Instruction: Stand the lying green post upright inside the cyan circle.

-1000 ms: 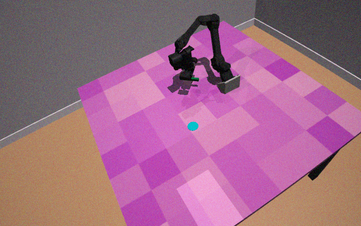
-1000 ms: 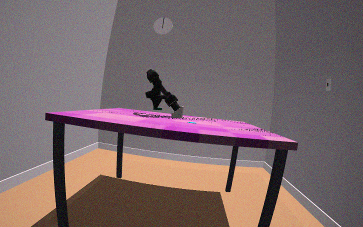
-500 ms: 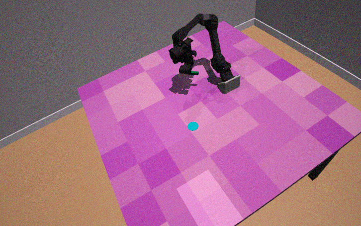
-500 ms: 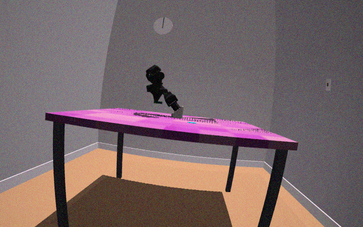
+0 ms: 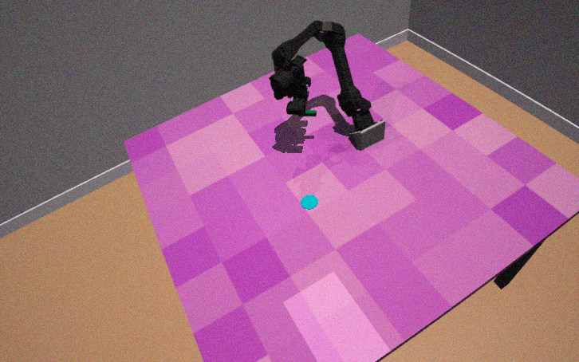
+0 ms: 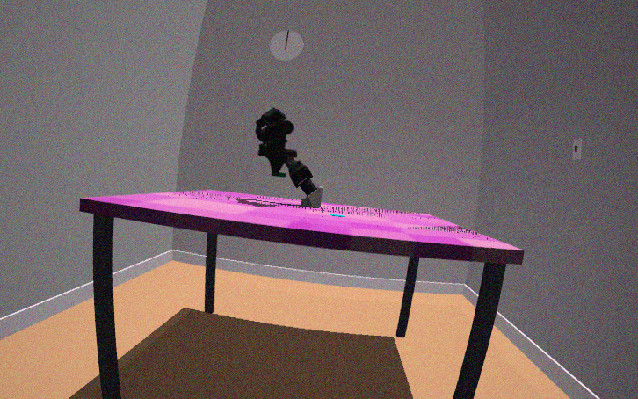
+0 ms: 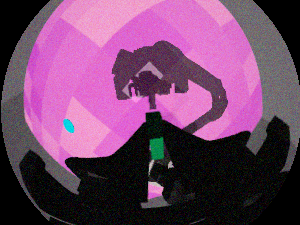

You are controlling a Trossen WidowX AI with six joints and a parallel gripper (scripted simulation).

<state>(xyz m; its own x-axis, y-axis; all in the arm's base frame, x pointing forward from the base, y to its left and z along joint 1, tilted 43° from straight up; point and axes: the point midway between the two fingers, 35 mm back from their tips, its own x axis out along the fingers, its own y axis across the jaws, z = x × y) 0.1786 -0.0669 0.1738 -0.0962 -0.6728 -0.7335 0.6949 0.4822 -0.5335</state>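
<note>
My gripper tip is now 2 cm past the green post and 1 cm to the right of it. The rest, counted from my gripper tip: cyan circle 18 cm ahead, 26 cm to the left, 13 cm below.
</note>
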